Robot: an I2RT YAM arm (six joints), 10 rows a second.
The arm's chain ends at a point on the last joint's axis. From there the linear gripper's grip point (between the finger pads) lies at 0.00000 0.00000 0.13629 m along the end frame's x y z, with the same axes.
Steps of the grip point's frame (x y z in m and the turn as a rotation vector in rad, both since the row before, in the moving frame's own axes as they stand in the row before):
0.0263 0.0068 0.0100 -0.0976 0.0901 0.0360
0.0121 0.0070 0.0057 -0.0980 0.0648 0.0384
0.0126 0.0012 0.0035 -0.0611 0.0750 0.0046
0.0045 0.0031 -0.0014 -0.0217 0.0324 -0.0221
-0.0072 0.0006 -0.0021 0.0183 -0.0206 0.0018
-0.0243 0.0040 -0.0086 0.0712 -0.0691 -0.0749
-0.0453 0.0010 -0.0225 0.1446 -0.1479 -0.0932
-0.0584 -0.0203 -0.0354 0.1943 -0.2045 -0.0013
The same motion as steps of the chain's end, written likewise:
0.0143 -0.0067 0.0112 -0.0976 0.0901 0.0360
0.0035 -0.0065 0.0066 -0.0980 0.0648 0.0384
0.0024 -0.0071 0.0041 -0.0611 0.0750 0.0046
0.0001 0.0002 -0.0013 -0.0217 0.0324 -0.0221
-0.0044 0.0031 -0.0020 0.0183 -0.0206 0.0018
-0.0145 0.0133 -0.0079 0.0712 -0.0691 -0.0749
-0.0244 0.0196 -0.0196 0.1446 -0.1479 -0.0932
-0.0309 0.0058 -0.0300 0.1943 -0.2045 -0.0013

